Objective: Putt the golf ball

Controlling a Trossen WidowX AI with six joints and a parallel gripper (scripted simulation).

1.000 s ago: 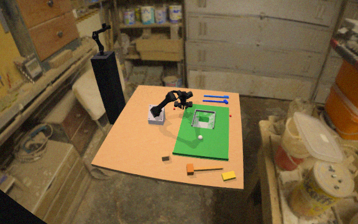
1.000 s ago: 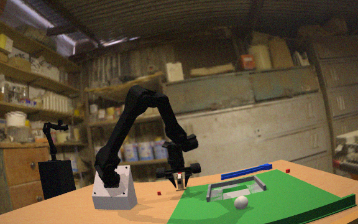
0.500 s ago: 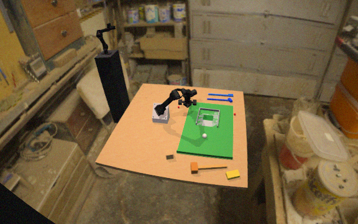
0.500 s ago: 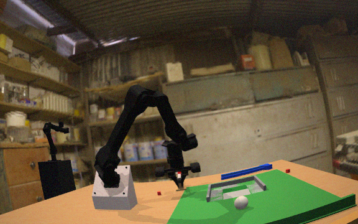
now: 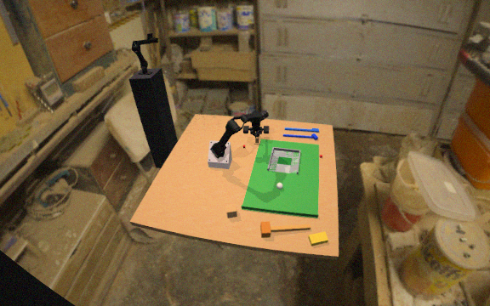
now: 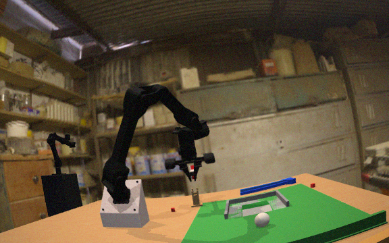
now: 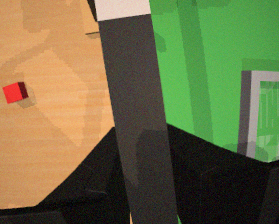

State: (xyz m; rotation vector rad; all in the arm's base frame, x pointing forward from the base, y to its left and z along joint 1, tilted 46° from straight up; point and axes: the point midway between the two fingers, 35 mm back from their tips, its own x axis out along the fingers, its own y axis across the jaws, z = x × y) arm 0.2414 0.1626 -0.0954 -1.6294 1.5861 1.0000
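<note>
The red putter lies 110 mm to the left of my gripper tip, 30 mm above it and 10 mm behind it. Round my gripper tip: white golf ball (390 mm to the right, 210 mm ahead, 100 mm below); green mat (240 mm to the right, 240 mm ahead, 130 mm below); small wooden stand (130 mm to the left, 90 mm below, 10 mm behind).
</note>
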